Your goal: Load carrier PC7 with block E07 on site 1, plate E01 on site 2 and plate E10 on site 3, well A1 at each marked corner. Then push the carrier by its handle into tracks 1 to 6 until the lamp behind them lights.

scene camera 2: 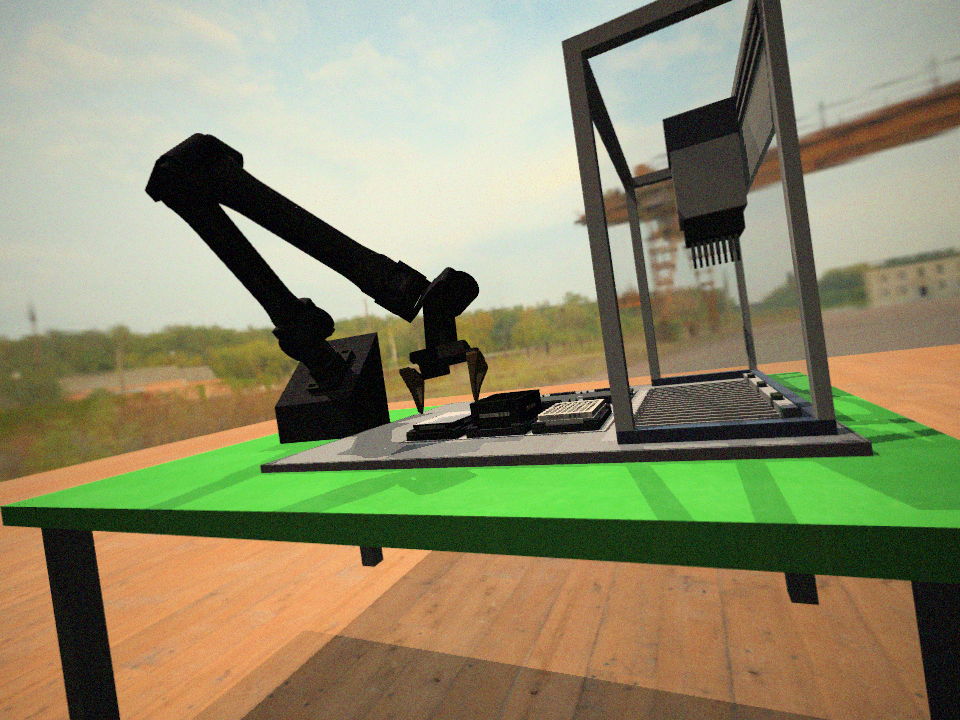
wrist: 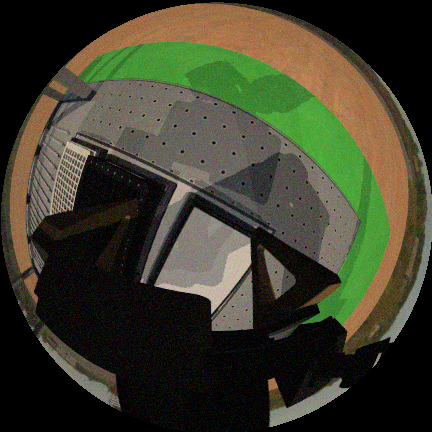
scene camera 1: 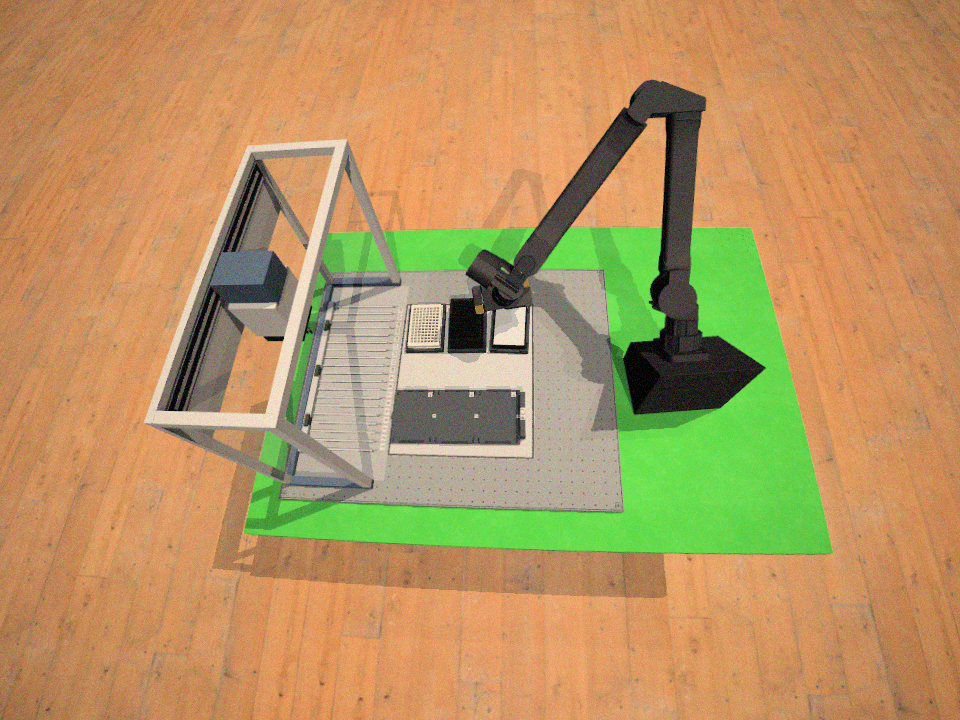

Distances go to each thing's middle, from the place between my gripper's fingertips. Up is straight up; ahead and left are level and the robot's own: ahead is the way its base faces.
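You'd find the dark carrier [scene camera 1: 452, 416] 120 mm ahead of my hand, 290 mm to the left of it and 40 mm below it. There's a pipetting head [scene camera 1: 270, 320] as well, and that's 150 mm to the left of my hand, 440 mm ahead of it and 280 mm above it.
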